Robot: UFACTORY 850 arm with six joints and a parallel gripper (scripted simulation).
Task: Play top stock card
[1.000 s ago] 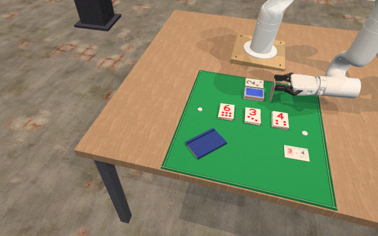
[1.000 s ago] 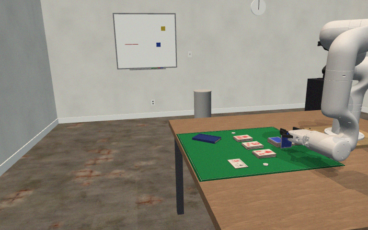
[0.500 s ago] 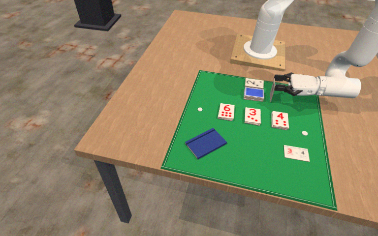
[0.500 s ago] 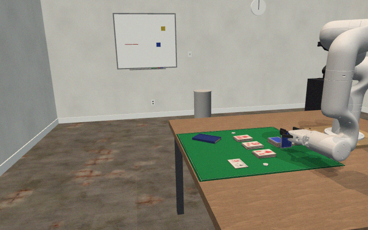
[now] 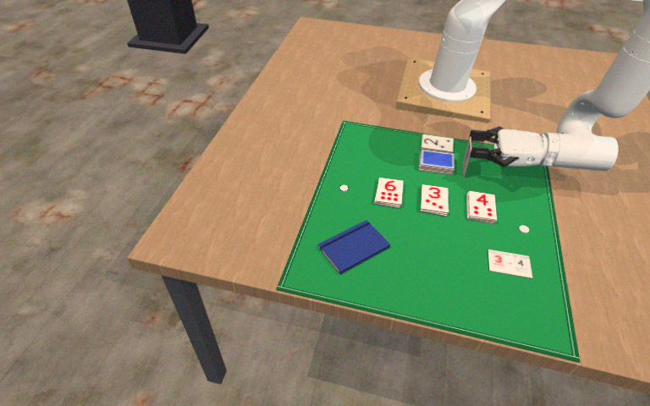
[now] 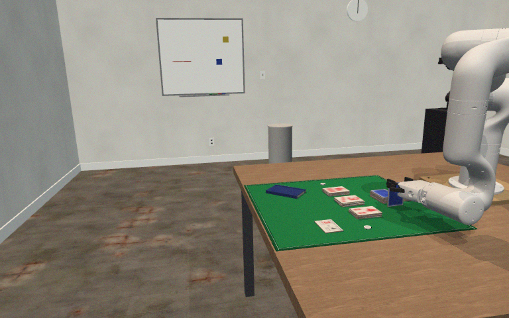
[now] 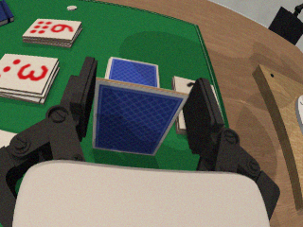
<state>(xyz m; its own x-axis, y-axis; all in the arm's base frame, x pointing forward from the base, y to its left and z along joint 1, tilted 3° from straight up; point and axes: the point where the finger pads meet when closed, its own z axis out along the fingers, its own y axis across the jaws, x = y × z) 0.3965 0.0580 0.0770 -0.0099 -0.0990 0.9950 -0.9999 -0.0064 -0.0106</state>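
Now: the black 5 card 50 mm below my hand and 10 mm to the right of it. Round my hand: green card cloth (180 mm ahead, 100 mm to the right, 100 mm below); then small reference card (310 mm ahead, 90 mm below, 80 mm to the left); then black 2 (90 mm to the right, 90 mm behind, 80 mm below).
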